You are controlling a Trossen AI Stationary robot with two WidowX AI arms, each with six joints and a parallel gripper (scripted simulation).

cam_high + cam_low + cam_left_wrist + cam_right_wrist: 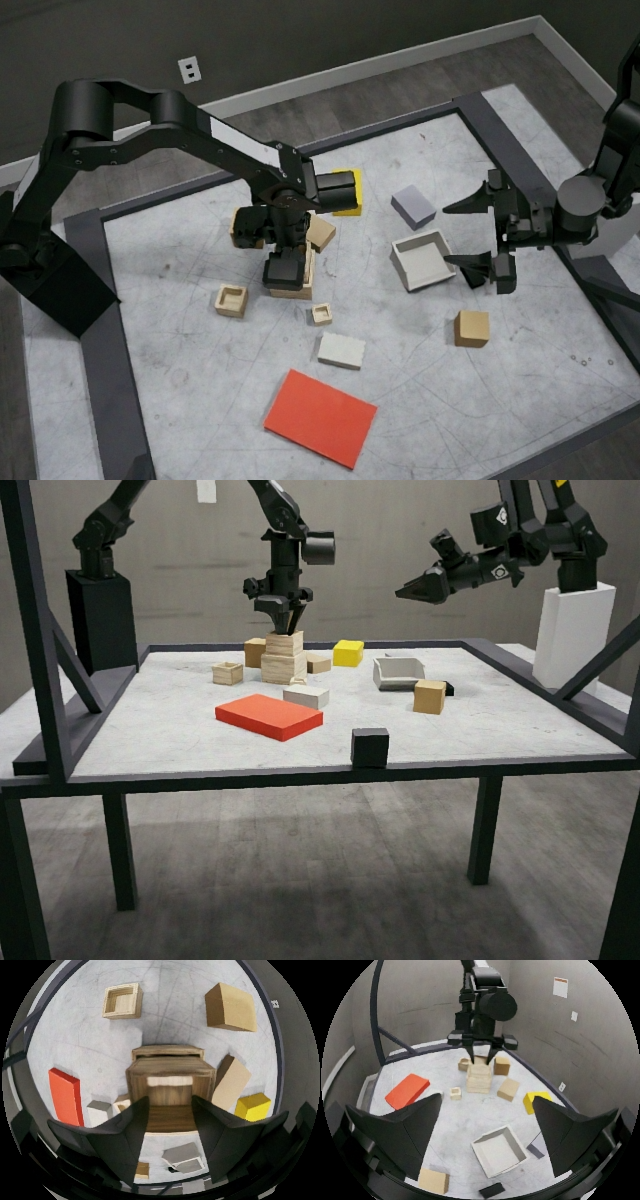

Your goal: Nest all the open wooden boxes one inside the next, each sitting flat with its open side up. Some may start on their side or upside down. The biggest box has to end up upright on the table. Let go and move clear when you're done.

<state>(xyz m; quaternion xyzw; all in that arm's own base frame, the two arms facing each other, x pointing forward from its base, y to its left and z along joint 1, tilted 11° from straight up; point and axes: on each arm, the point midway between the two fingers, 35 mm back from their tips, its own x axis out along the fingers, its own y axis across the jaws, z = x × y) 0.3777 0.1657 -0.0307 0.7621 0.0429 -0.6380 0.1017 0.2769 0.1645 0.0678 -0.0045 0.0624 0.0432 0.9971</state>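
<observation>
The tan block lies 100 mm ahead of my left hand, 40 mm to the right of it and 110 mm below it. The rest, counted from my left hand: red slab: 260 mm behind, 10 mm to the right, 110 mm below; then white block: 160 mm behind, 60 mm to the right, 110 mm below; then white tray: 10 mm behind, 250 mm to the right, 100 mm below.
The white tray lies 190 mm below my right hand, 50 mm ahead of it and 20 mm to the left of it. The rest, counted from my right hand: black block: 210 mm below, 70 mm to the right, 20 mm ahead; grey block: 200 mm below, 180 mm ahead, 10 mm to the left; white block: 200 mm to the left, 200 mm below, 90 mm behind.
</observation>
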